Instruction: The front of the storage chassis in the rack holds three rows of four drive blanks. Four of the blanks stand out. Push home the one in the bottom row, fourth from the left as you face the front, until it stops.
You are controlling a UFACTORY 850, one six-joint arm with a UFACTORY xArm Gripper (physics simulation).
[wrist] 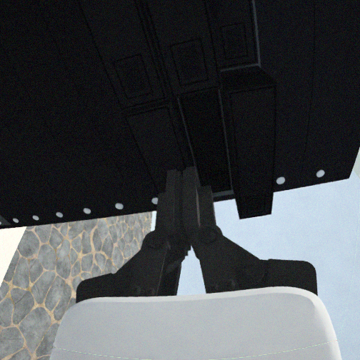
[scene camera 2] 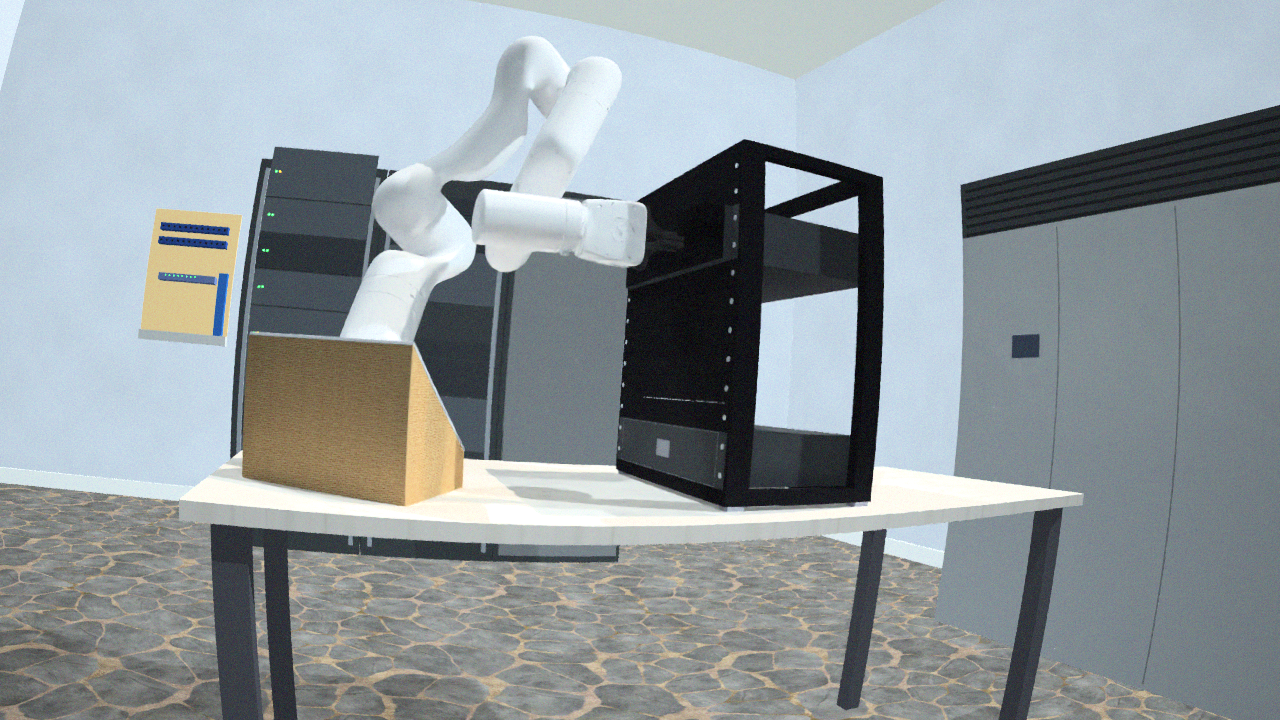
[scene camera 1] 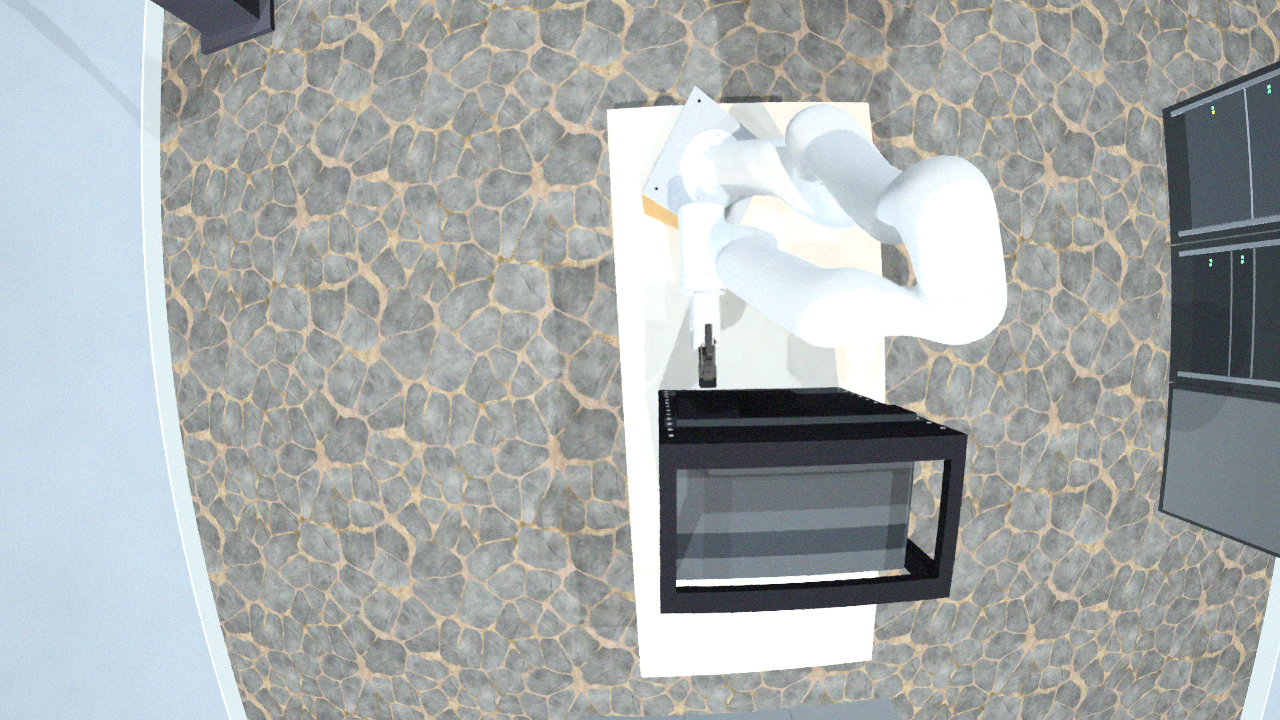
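My gripper (scene camera 1: 707,381) (scene camera 2: 678,241) (wrist: 186,184) is shut and empty, with its tips close to the rack's front near its right post. In the wrist view, which is turned sideways, the bottom-row fourth blank (wrist: 152,132) is a dark panel. The fingertips overlap its right-hand end; contact cannot be told, nor how far it stands out. The middle-row fourth blank (wrist: 207,140) looks set back beside it. The top-row fourth blank (wrist: 254,145) stands out clearly. The storage chassis (scene camera 2: 805,257) sits high in the black rack (scene camera 1: 805,450) (scene camera 2: 745,340); its front is very dark.
The rack stands on a white table (scene camera 1: 760,640) (scene camera 2: 537,514). A lower grey unit (scene camera 2: 684,447) sits at the rack's bottom. The arm's wooden base block (scene camera 2: 326,416) stands opposite the rack's front. The rack's post with pale holes (wrist: 75,220) runs close beside the fingers.
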